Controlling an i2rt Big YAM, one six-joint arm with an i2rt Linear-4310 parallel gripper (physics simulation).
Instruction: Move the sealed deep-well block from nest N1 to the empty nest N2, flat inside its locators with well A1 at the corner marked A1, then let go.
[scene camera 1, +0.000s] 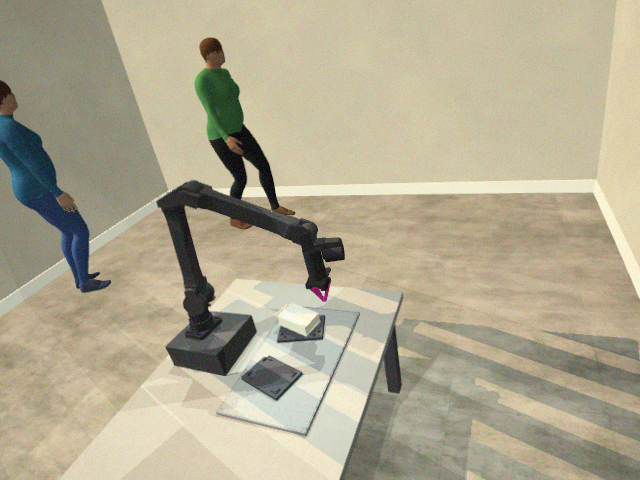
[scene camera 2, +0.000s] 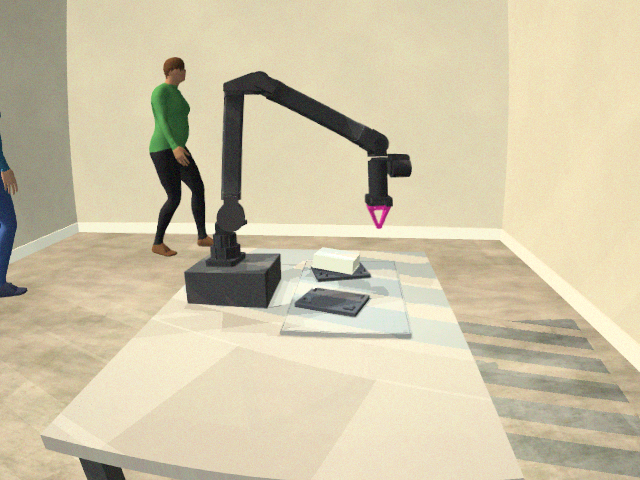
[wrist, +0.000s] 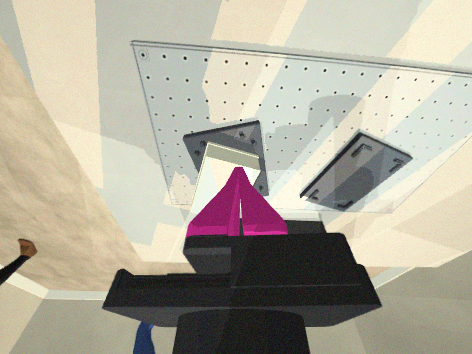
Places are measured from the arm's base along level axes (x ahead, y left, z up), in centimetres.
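Where they show: gripper, between the fingertips: (scene camera 1: 324, 301) (scene camera 2: 379, 228) (wrist: 239, 172); arm's base, origin of its link: (scene camera 1: 204, 328) (scene camera 2: 226, 261).
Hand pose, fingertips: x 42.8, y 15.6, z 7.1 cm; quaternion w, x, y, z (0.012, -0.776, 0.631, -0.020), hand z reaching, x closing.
Each offset is from my fingertips to the top centre of the thing. Level surfaces: height alone.
The sealed deep-well block {dx -12.7, dy +0.9, dz -8.2 cm} (scene camera 1: 298, 319) (scene camera 2: 336, 260) (wrist: 212, 175), a pale cream box, rests on the far dark nest plate N1 {dx -11.5, dy -0.6, dz -12.3 cm} (scene camera 1: 316, 334) (scene camera 2: 338, 276) (wrist: 225, 134). It looks turned relative to the plate and hides part of it. The other dark plate, N2 {dx -11.2, dy -23.6, dz -12.7 cm} (scene camera 1: 271, 377) (scene camera 2: 333, 301) (wrist: 357, 170), is empty, with raised L-shaped locators at its corners. No A1 mark is legible on block or nests. My gripper (scene camera 1: 324, 299) (scene camera 2: 378, 226) (wrist: 239, 172) is shut and empty, its magenta fingertips together. It hangs above the block's level and, in scene camera 2, right of the block.
Both nests lie on a pale perforated board {dx -7.9, dy -13.7, dz -14.4 cm} (scene camera 1: 305, 413) (scene camera 2: 356, 329) (wrist: 295, 105) on the table {dz -15.7 cm} (scene camera 1: 180, 439) (scene camera 2: 237, 413). The arm's dark base box (scene camera 1: 196, 356) (scene camera 2: 227, 286) stands left of the board. A person in green (scene camera 1: 219, 100) (scene camera 2: 170, 118) stands beyond the table, another in blue (scene camera 1: 31, 160) at the left.
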